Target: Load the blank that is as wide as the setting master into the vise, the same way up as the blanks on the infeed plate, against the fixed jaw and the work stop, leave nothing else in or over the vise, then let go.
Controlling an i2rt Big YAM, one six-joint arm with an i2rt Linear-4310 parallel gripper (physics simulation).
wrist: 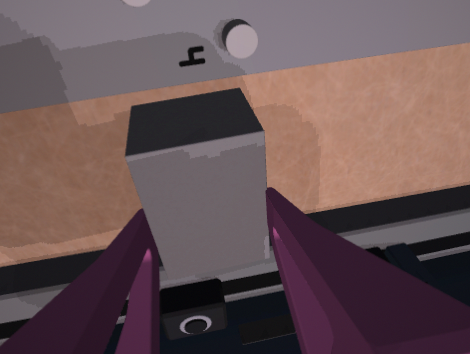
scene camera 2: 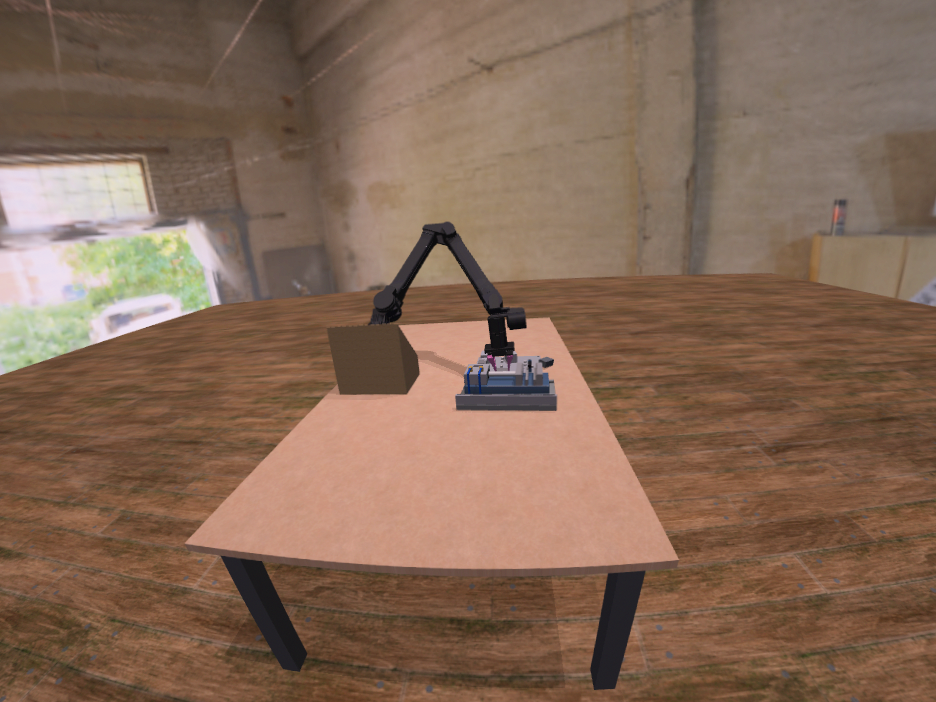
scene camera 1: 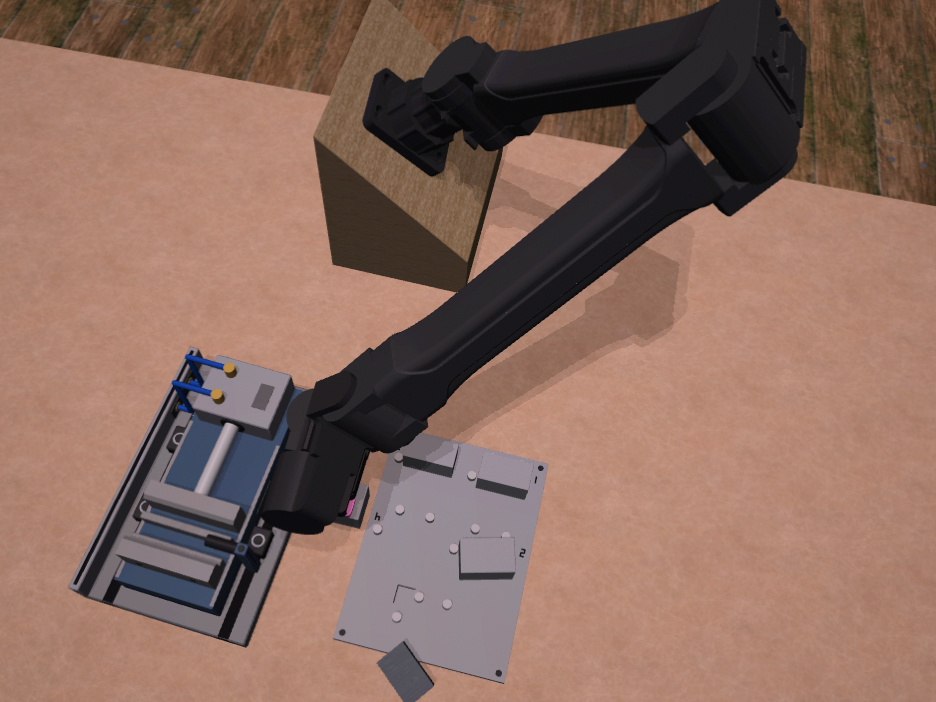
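Where they show: gripper, fingertip midpoint: [wrist: 208, 210]; arm's base, origin of the base link: [scene camera 2: 377, 338] [scene camera 1: 405, 125].
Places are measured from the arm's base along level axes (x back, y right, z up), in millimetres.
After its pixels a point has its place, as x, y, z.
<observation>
My gripper [scene camera 2: 500, 362] @[-431, 0, -149] [wrist: 208, 210] @[-431, 0, -149] points down beside the vise [scene camera 1: 170, 623] @[-592, 145, -164] [scene camera 2: 506, 402] @[-433, 232, -152], its pink fingers shut on a grey block [scene camera 1: 362, 507] @[-438, -32, -147] [wrist: 212, 215] @[-432, -2, -144]. In the wrist view the fingers press its two sides. The block is between the infeed plate [scene camera 1: 359, 589] @[-523, -45, -171] [wrist: 350, 35] @[-495, -43, -171] and the vise, its near end over the vise's edge. Whether it touches the table is unclear. Blanks [scene camera 1: 502, 474] @[-377, -183, -136] [scene camera 1: 486, 559] @[-476, -178, -136] [scene camera 1: 430, 457] @[-370, -98, -136] lie on the plate. The vise's two grey jaws [scene camera 1: 192, 504] @[-483, 135, -83] [scene camera 1: 167, 560] @[-544, 142, -84] stand apart, a dark rod [scene camera 1: 221, 542] @[-517, 94, -83] between them. I cannot tell which block is the setting master.
A dark grey block [scene camera 1: 406, 671] @[-602, -113, -149] lies tilted at the plate's front edge. Short round pins [scene camera 1: 429, 517] @[-432, -108, -164] stand on the plate. Blue arms with brass tips [scene camera 1: 229, 369] @[-331, 138, -69] are at the vise's rear. The arm's wooden base block [scene camera 1: 393, 219] @[-108, -5, -47] stands behind.
</observation>
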